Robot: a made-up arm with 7 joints. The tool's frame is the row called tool.
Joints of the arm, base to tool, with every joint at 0 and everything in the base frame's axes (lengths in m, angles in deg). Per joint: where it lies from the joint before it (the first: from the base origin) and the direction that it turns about. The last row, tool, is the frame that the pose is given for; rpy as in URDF.
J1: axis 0 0 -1 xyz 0.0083 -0.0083 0.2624
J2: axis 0 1 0 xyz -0.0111 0.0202 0.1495
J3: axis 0 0 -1 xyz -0.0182 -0.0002 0.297
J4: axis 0 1 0 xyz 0.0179 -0.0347 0.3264
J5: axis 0 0 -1 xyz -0.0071 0.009 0.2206
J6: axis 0 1 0 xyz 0.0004 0.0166 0.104
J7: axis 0 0 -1 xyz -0.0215 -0.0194 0.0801
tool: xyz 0.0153 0.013 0.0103 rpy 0 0 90
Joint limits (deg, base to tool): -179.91..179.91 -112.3..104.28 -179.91..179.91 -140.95..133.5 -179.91..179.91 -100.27..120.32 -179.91..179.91
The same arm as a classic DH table. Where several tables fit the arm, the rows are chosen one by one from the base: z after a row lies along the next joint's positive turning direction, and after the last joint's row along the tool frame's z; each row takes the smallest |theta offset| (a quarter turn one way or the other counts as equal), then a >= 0, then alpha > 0; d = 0 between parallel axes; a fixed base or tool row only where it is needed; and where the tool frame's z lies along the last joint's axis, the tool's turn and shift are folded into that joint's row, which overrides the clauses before.
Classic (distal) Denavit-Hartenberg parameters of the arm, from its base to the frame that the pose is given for. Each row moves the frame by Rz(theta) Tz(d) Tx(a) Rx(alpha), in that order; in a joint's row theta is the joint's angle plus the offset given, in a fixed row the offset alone. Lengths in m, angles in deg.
base (fixed): d 0  theta_offset -45  a 0.0117  alpha 180
J1: d -0.4119  theta_offset -45  a -0.0111  alpha 90
J2: d 0.02  theta_offset 0  a -0.0182  alpha -90
J3: d -0.6234  theta_offset 0  a 0.0179  alpha 90
J4: d -0.0257  theta_offset 0  a -0.0071  alpha -90
J5: d -0.3246  theta_offset 0  a 0.0004  alpha 90
J6: d -0.0028  theta_offset 0  a -0.0215  alpha -90
J7: d 0  theta_offset -40.35  a 0.0201  alpha 180
tool (fixed): d 0.0904  theta_offset 49.65  a 0  alpha 0
Joint limits (deg, base to tool): -179.91..179.91 -112.3..104.28 -179.91..179.91 -140.95..133.5 -179.91..179.91 -100.27..120.32 -179.91..179.91

